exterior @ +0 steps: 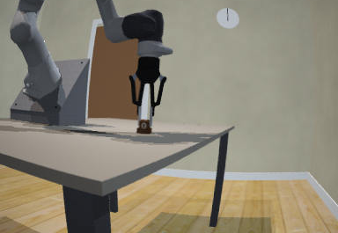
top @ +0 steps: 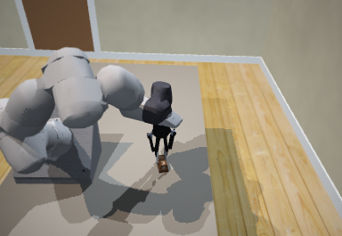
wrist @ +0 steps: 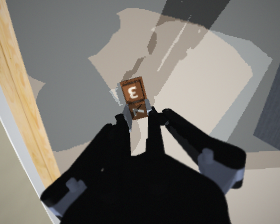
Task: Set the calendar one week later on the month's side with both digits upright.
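Right now the brown tray is 5 cm below my hand and 2 cm to the right of it.
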